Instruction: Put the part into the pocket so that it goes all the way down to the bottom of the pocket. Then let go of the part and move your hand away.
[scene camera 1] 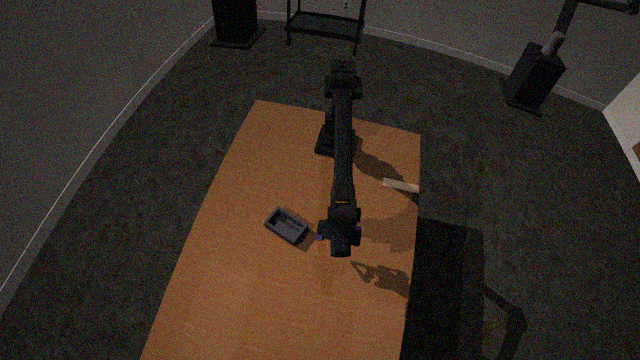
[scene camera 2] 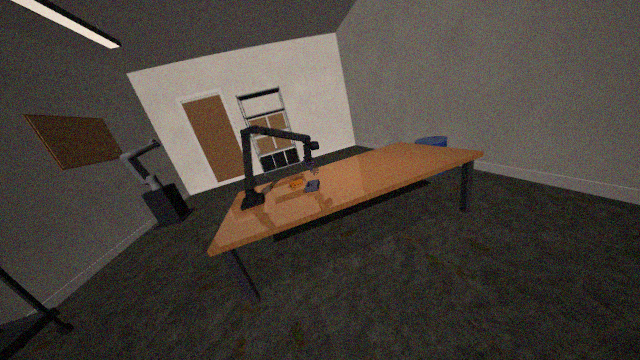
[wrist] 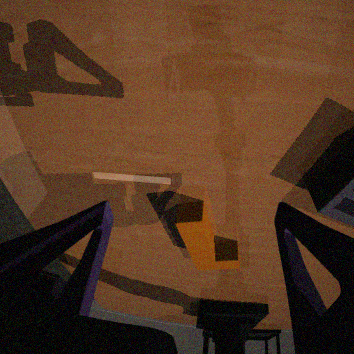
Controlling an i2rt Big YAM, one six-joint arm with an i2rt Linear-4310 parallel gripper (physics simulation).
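Where they show: gripper, fingertip midpoint: [scene camera 2: 309, 169] [wrist: 191, 210]; arm's base, origin of the base link: [scene camera 2: 253, 199] [wrist: 228, 321].
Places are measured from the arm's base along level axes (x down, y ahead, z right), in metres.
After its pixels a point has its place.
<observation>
The orange, stepped part [scene camera 2: 296, 183] @(z -0.087, x 0.015, y 0.351 m) [wrist: 200, 245] @(z -0.100, x -0.002, y 0.358 m) lies on the table [scene camera 1: 225, 295] @(z 0.219, x 0.029, y 0.783 m) [scene camera 2: 410, 160] @(z 0.178, x 0.028, y 1.244 m) [wrist: 150, 135] @(z -0.158, x 0.028, y 0.485 m); the arm hides it in scene camera 1. The grey-blue block with the pocket [scene camera 1: 281, 235] @(z 0.090, x 0.002, y 0.505 m) [scene camera 2: 312, 186] @(z 0.155, x -0.009, y 0.449 m) [wrist: 336, 207] @(z 0.027, x -0.005, y 0.444 m) stands apart from it, at the right edge of the wrist view, where little of it shows. In scene camera 1 its pocket faces up with no orange in it. My gripper [scene camera 1: 340, 235] @(z -0.111, x -0.065, y 0.492 m) [scene camera 2: 313, 167] @(z -0.111, x -0.065, y 0.492 m) [wrist: 191, 210] @(z -0.111, x -0.065, y 0.492 m) is open and empty, high above the table. In the wrist view the part shows between and below the spread fingers.
The arm's base [scene camera 1: 326, 141] @(z 0.035, x -0.013, y 0.033 m) [scene camera 2: 253, 200] @(z 0.057, x -0.009, y 0.014 m) [wrist: 232, 311] @(z -0.006, x 0.006, y 0.075 m) stands at one end of the table. A pale strip [scene camera 1: 400, 185] [wrist: 131, 178] shows on the table top. Arm shadows cross the table. A dark chair-like shape [scene camera 1: 450, 280] shows beside the table's right edge.
</observation>
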